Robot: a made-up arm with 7 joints. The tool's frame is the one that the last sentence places. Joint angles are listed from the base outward.
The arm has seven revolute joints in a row. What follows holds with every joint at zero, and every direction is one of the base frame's. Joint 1 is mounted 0.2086 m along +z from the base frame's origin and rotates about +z. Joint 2 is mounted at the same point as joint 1 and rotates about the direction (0, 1, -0.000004). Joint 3 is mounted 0.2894 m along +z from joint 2 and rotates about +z. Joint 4 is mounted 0.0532 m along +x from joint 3 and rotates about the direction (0, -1, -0.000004). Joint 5 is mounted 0.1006 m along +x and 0.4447 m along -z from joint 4 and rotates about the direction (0, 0.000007, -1). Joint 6 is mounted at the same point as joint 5 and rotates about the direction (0, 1, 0.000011). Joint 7 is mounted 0.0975 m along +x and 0.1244 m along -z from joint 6 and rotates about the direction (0, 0.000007, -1). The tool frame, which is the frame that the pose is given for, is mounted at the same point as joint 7; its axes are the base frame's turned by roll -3.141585, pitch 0.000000 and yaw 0.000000 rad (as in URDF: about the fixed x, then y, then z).
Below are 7 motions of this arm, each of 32 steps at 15 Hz.
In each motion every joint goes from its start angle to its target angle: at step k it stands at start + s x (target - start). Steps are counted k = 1, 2, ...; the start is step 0. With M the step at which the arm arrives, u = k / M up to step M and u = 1 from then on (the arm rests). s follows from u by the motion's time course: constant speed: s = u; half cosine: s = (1 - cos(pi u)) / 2; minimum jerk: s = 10 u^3 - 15 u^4 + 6 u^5.
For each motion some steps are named. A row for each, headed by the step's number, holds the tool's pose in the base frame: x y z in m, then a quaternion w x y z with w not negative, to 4 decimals.
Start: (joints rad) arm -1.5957 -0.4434 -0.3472 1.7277 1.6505 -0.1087 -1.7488
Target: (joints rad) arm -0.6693 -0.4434 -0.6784 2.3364 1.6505 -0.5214 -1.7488
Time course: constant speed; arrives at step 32
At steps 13, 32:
13: -0.2922 -0.2201 0.9055 0.6993 0.1196 -0.4256 0.5618
32: -0.3144 -0.1803 0.9227 0.5942 -0.0126 -0.4463 0.6690

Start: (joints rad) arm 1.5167 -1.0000 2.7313 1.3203 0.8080 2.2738 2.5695
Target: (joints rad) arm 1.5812 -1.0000 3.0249 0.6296 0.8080 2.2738 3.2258
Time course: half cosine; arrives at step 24
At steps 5, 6, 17, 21, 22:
5: -0.0848 -0.3734 -0.1147 0.0228 -0.5250 -0.2923 -0.7990
6: -0.0756 -0.3618 -0.1184 0.0388 -0.5214 -0.2745 -0.8070
17: 0.0513 -0.1696 -0.1166 0.3241 -0.4114 -0.0208 -0.8517
21: 0.0742 -0.1221 -0.1000 0.3981 -0.3716 0.0323 -0.8381
22: 0.0769 -0.1159 -0.0973 0.4079 -0.3660 0.0391 -0.8355

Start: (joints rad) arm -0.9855 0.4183 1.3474 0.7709 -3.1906 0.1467 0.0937
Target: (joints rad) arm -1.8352 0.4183 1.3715 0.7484 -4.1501 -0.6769 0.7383
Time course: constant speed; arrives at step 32
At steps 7, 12, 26, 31, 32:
7: 0.4220 0.1084 0.0523 0.2931 -0.0217 0.9327 0.2089
12: 0.4164 0.0323 0.0491 0.2525 0.0117 0.9541 0.1609
26: 0.3520 -0.1769 0.0622 0.1343 0.1482 0.9797 -0.0154
31: 0.3127 -0.2434 0.0759 0.0925 0.2083 0.9695 -0.0899
32: 0.3039 -0.2558 0.0792 0.0843 0.2207 0.9660 -0.1054

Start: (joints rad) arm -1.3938 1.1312 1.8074 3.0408 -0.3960 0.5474 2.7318
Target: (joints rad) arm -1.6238 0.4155 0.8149 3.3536 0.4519 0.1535 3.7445
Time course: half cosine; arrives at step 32
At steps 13, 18, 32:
13: -0.0281 -0.6774 0.7859 0.8736 0.4160 0.2524 0.0097
18: -0.1238 -0.5300 0.9003 0.9250 0.3588 0.1205 0.0324
32: -0.2054 -0.1962 1.0170 0.9806 0.1545 -0.0307 0.1168

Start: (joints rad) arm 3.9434 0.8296 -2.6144 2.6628 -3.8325 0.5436 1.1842
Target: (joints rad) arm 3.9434 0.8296 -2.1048 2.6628 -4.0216 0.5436 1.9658
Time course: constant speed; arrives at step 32
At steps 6, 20, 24, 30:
6: -0.4415 -0.2582 0.9489 0.4815 -0.2579 -0.4189 0.7253
20: -0.4888 -0.2463 0.9230 0.2861 -0.3663 -0.3718 0.8036
24: -0.5020 -0.2447 0.9144 0.2275 -0.3951 -0.3540 0.8166
30: -0.5213 -0.2440 0.9007 0.1384 -0.4360 -0.3241 0.8281

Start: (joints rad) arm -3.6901 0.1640 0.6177 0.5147 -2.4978 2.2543 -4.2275
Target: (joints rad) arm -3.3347 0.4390 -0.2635 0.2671 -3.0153 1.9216 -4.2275
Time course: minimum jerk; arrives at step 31
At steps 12, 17, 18, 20, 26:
12: -0.4398 0.1058 0.0755 0.6373 0.0239 -0.4126 -0.6504
17: -0.3871 0.1440 0.0030 0.5882 0.1062 -0.4913 -0.6335
18: -0.3744 0.1508 -0.0099 0.5768 0.1221 -0.5066 -0.6290
20: -0.3488 0.1628 -0.0323 0.5542 0.1512 -0.5346 -0.6198
26: -0.2936 0.1839 -0.0681 0.5055 0.2048 -0.5863 -0.5990

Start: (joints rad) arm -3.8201 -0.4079 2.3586 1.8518 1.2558 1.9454 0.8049
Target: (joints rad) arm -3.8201 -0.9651 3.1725 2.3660 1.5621 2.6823 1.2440
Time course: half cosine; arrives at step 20
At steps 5, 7, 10, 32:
5: 0.3977 -0.5459 0.4389 0.5076 -0.4911 0.6974 0.1215
7: 0.4569 -0.5060 0.4190 0.5172 -0.5151 0.6517 0.2062
10: 0.5364 -0.4287 0.3901 0.5218 -0.5476 0.5522 0.3507
32: 0.6029 -0.2933 0.3676 0.4870 -0.5901 0.2691 0.5850

